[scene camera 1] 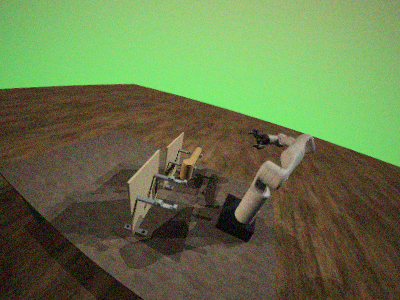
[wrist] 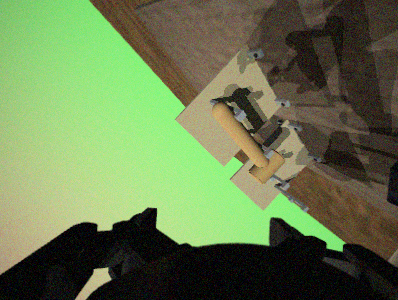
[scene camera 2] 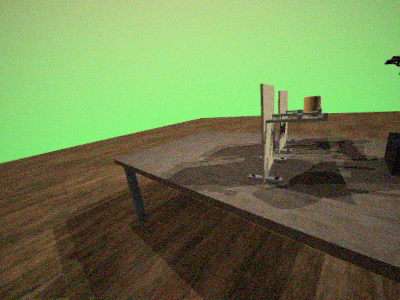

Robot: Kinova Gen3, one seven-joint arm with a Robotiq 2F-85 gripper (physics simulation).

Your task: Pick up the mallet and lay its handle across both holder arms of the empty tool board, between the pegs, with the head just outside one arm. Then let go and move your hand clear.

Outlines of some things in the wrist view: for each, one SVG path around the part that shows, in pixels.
My gripper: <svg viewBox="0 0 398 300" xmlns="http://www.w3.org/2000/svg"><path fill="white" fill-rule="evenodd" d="M0 275L0 300L75 300L93 275L94 269L109 268L108 274L112 280L94 290L86 300L398 300L398 268L361 245L343 244L343 252L328 249L327 243L316 236L305 236L282 218L276 217L270 218L269 245L217 243L192 246L188 243L178 244L156 228L157 208L149 207L142 213L134 215L128 221L124 220L114 223L112 230L97 231L98 225L90 222L73 225Z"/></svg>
A wooden mallet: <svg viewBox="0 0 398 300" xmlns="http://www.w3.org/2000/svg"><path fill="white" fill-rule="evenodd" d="M217 102L212 107L213 117L254 163L248 170L248 173L257 182L264 185L285 163L284 157L276 150L271 149L275 154L270 159L266 158L265 152L242 122L237 121L234 117L235 113L225 102Z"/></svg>
